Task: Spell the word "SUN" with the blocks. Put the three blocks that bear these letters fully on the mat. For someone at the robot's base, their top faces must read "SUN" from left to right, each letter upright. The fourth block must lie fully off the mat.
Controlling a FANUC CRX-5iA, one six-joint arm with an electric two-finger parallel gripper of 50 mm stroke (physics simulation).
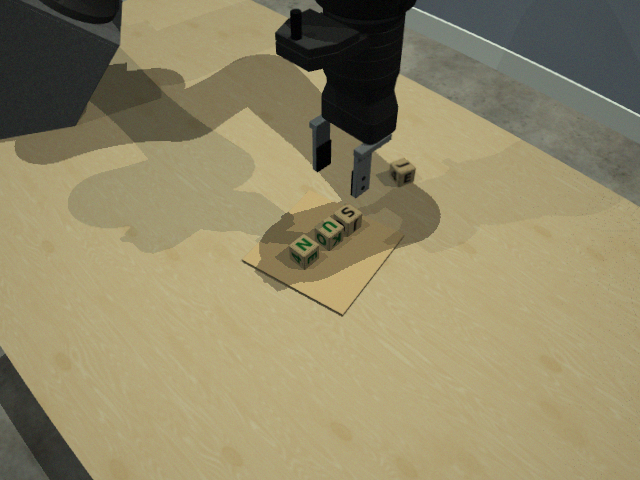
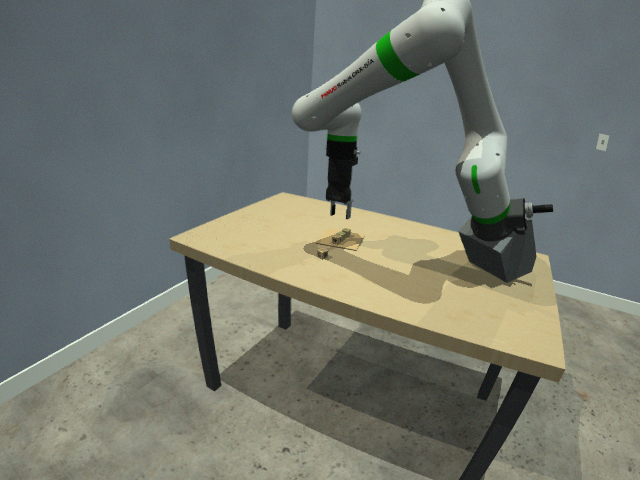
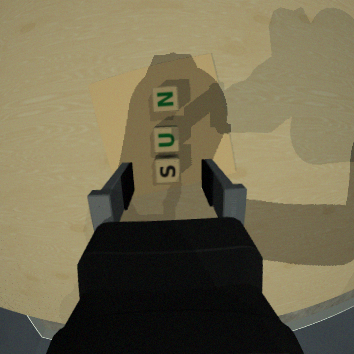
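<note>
Three letter blocks stand in a row on the tan mat (image 1: pixel 343 297) (image 3: pixel 102 107). Seen from the robot's base, the S block (image 1: pixel 348 218) (image 3: pixel 167 170) is at the left, the U block (image 1: pixel 329 234) (image 3: pixel 166 139) in the middle, and the N block (image 1: pixel 304 251) (image 3: pixel 165 99) at the right. Their top letters look upright from there. S and U are very close together; N stands a little apart. The fourth block (image 1: pixel 402 172) (image 2: pixel 322 254) lies off the mat, with a bar-like letter on top. My gripper (image 1: pixel 339 181) (image 2: pixel 340 215) (image 3: pixel 166 174) is open and empty, above the S end of the row.
The wooden table (image 1: pixel 206 361) (image 2: pixel 248 232) bears the mat and blocks. The arm's dark base block (image 1: pixel 46 77) (image 2: pixel 501 255) stands at one end of the table. Arm shadows cross the mat and the table. Walls rise beyond the table edges.
</note>
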